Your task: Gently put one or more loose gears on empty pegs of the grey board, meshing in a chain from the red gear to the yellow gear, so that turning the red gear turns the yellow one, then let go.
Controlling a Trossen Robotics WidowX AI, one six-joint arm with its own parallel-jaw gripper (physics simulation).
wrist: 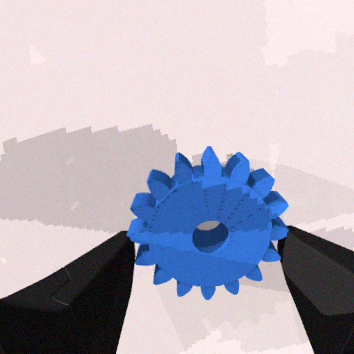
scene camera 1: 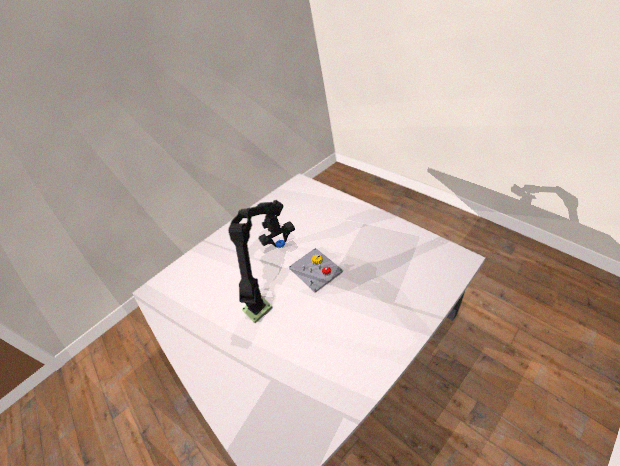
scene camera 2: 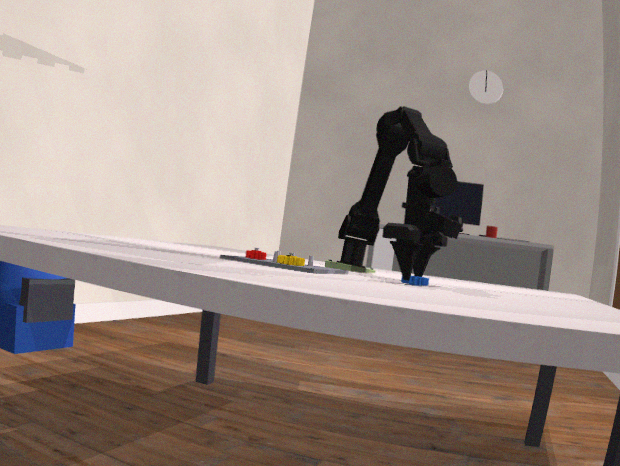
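Where they show: gripper, fingertip midpoint: (wrist: 207, 240) (scene camera 1: 280, 244) (scene camera 2: 412, 280); arm's base, link origin: (scene camera 1: 256, 306) (scene camera 2: 350, 265).
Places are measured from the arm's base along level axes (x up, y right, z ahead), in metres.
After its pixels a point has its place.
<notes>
A blue gear (scene camera 1: 279, 243) @(x -0.005, y -0.202, z 0.341 m) (scene camera 2: 415, 280) @(x -0.003, y -0.199, z 0.367 m) (wrist: 211, 204) @(x 0.004, y -0.207, z 0.345 m) lies flat on the white table, left of the grey board (scene camera 1: 298, 264) @(x -0.005, y -0.014, z 0.292 m) (scene camera 2: 236, 257) @(x -0.006, y 0.151, z 0.390 m). My gripper (scene camera 1: 279, 239) @(x -0.005, y -0.191, z 0.339 m) (scene camera 2: 414, 273) @(x -0.005, y -0.191, z 0.339 m) (wrist: 207, 240) @(x -0.005, y -0.191, z 0.339 m) points down over it. Its two black fingers press against the gear's teeth on the left and right, so it is shut on the gear. On the board, a red gear (scene camera 1: 327, 270) @(x 0.012, y 0.141, z 0.333 m) (scene camera 2: 255, 253) @(x 0.006, y 0.126, z 0.354 m) and a yellow gear (scene camera 1: 316, 259) @(x 0.012, y 0.052, z 0.356 m) (scene camera 2: 291, 260) @(x 0.003, y 0.040, z 0.383 m) sit on pegs, apart from each other. Small empty pegs stand on the rest of the board.
The arm's base stands on a green plate (scene camera 1: 257, 312) @(x 0.004, y 0.028, z -0.019 m) (scene camera 2: 350, 265) @(x 0.000, y -0.009, z 0.052 m) on the table, near the board. Behind the table, scene camera 2 shows a grey cabinet (scene camera 2: 484, 259) with a dark screen and a small red object (scene camera 2: 491, 231).
</notes>
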